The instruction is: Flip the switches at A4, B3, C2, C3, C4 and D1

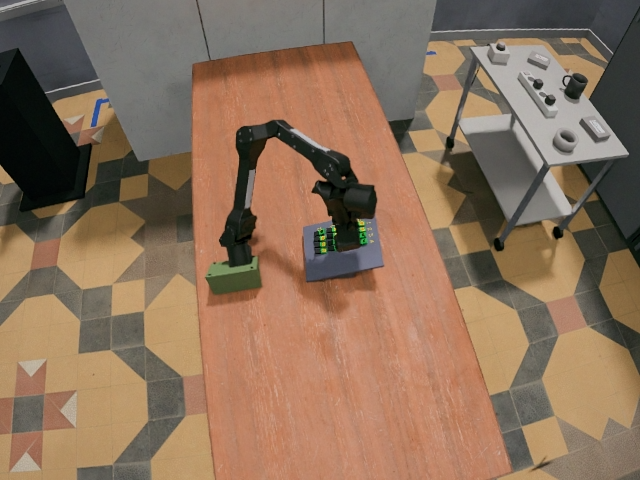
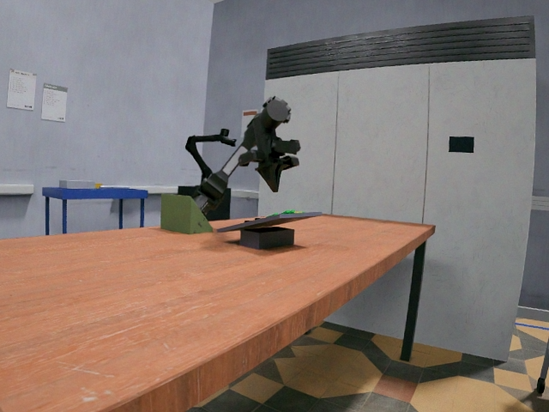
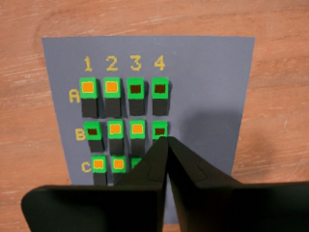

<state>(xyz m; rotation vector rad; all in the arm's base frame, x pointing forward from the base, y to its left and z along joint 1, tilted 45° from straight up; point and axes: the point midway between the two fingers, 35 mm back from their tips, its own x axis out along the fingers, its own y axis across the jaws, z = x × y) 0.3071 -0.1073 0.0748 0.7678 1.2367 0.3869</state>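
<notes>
Now: hand 20 mm to the right of the switch B3 and 100 mm above it. The rest, counted from my hand: switch C3 (30 mm behind, 30 mm to the left, 110 mm below); then switch C4 (40 mm behind, 10 mm to the left, 110 mm below); then switch B2 (10 mm ahead, 40 mm to the left, 100 mm below).
</notes>
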